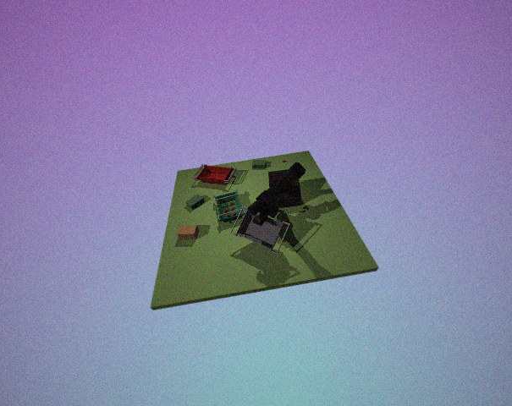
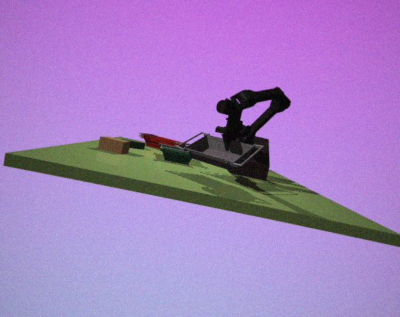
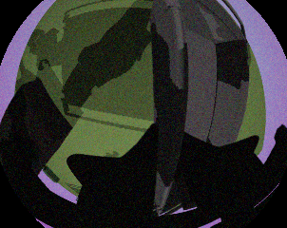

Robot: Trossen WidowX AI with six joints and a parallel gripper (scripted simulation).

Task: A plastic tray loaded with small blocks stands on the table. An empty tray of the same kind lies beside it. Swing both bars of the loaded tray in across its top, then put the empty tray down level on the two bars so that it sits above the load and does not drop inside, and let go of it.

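Right now the grey tray is 5 cm ahead of my gripper tip and 6 cm to the left of it. The rest, counted from my gripper tip: tan block (52 cm ahead, 15 cm to the right, 10 cm below).
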